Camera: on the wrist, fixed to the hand. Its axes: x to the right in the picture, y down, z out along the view.
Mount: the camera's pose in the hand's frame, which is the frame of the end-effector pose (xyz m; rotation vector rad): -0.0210 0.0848 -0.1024 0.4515 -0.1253 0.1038
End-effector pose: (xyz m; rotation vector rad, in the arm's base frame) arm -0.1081 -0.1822 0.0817 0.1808 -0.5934 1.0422
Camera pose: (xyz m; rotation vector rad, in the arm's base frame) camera -0.1496 -0.1129 -0.0260 0.6201 -0.4760 1.2630
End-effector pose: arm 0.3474 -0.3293 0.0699 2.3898 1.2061 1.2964
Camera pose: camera 0.3118 -0.4226 0.1602 -2.5024 -1.3141 -0.8483
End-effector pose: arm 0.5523 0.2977 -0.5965 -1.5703 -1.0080 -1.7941
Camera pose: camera 0.5651 0.1640 -0.6057 -1.4285 -1.2607 -1.2954
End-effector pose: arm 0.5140 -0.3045 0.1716 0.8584 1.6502 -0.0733
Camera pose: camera 0.4775 -0.2035 0.2527 1.2520 1.4897 -0.4318
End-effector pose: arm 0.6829 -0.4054 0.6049 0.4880 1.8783 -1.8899
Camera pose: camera 0.7405 -0.3012 0.5421 0.5768 1.3179 -2.2184
